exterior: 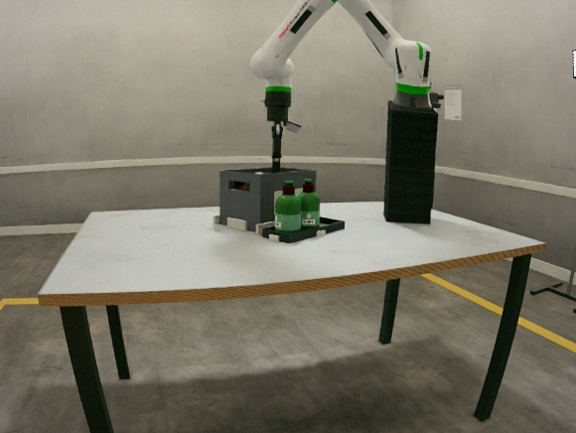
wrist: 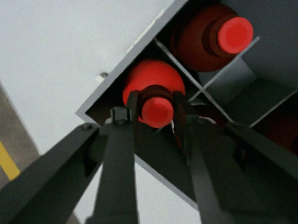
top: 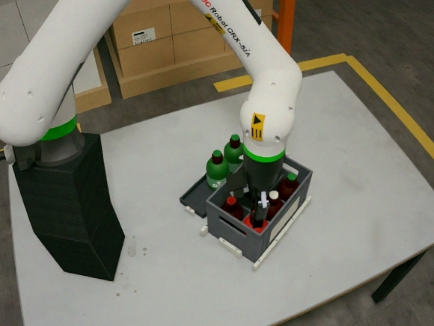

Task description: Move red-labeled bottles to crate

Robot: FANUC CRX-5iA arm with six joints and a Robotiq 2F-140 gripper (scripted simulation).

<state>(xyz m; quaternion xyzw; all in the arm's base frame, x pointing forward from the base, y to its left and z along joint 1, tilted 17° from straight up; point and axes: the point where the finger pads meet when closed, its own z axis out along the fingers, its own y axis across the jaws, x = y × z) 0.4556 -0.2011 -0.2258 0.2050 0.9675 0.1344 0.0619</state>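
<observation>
Right now the red-labeled bottle is 80 mm below my hand. From my hand the other things lie so: dark tray: 20 mm ahead, 250 mm to the left, 170 mm below; then grey crate: 60 mm ahead, 80 mm to the left, 90 mm below.
</observation>
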